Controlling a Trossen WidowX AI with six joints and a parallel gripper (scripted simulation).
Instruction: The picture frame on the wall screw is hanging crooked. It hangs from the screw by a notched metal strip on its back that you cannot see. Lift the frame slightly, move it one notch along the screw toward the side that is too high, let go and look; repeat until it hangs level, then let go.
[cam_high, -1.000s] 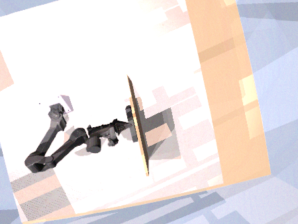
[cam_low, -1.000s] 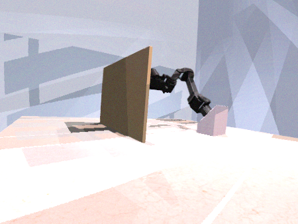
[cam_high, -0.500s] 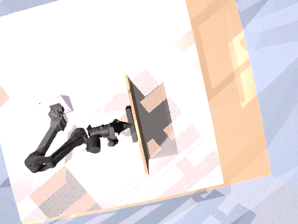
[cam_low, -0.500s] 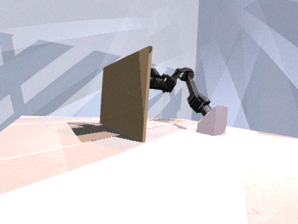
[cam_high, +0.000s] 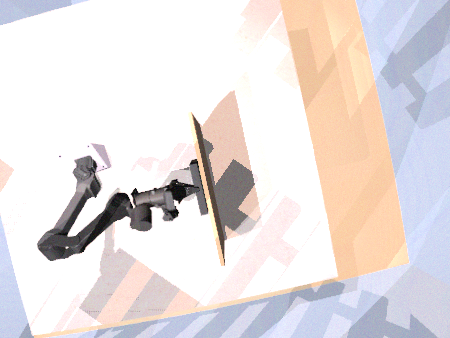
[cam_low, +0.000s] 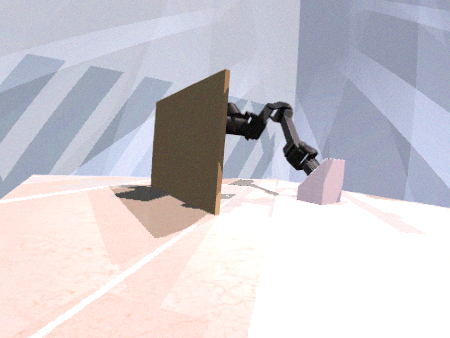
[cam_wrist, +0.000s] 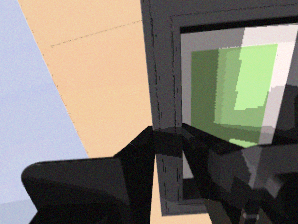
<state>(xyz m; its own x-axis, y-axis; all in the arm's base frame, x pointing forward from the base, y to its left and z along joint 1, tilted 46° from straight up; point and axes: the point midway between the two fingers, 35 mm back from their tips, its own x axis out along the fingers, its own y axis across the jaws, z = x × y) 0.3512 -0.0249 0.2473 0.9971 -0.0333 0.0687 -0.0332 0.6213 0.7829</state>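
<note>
My gripper tip is now 5 cm above the picture frame and 1 cm short of it. The rest, counted from my gripper tip: tan wall panel (7 cm below, 2 cm ahead).
</note>
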